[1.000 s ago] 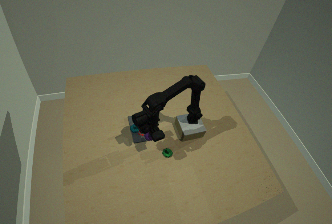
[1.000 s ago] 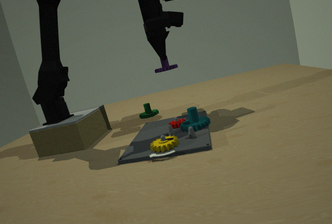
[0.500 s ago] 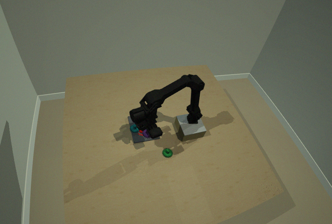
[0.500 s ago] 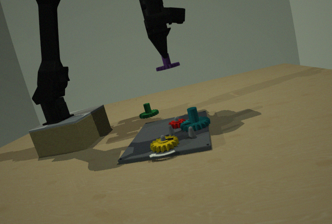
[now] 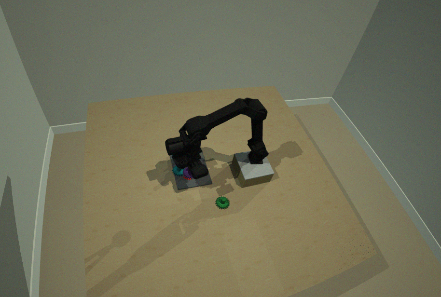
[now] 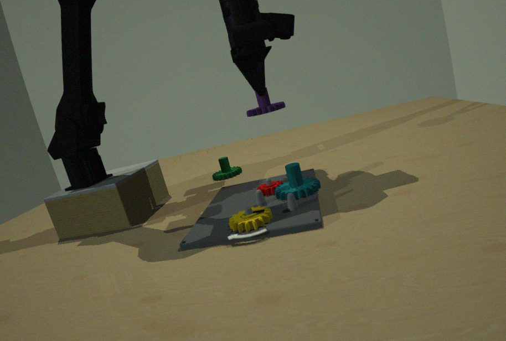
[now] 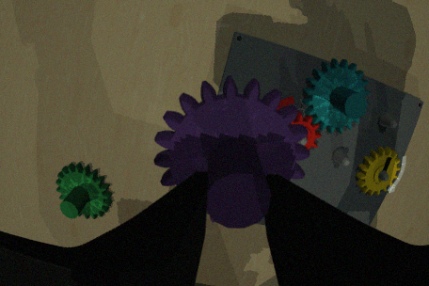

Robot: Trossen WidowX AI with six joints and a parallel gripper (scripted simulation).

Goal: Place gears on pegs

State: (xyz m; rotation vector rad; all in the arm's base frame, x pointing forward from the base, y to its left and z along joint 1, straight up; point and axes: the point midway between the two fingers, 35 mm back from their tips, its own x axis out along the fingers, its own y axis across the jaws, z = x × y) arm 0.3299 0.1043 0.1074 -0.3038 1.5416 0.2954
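Now: gripper tip 18 cm to the left of the yellow gear and 13 cm above it. Round my gripper tip: red arrow: 1 cm ahead, 4 cm to the right, 14 cm below; red gear: 7 cm to the right, 13 cm below; purple gear: 1 cm below.
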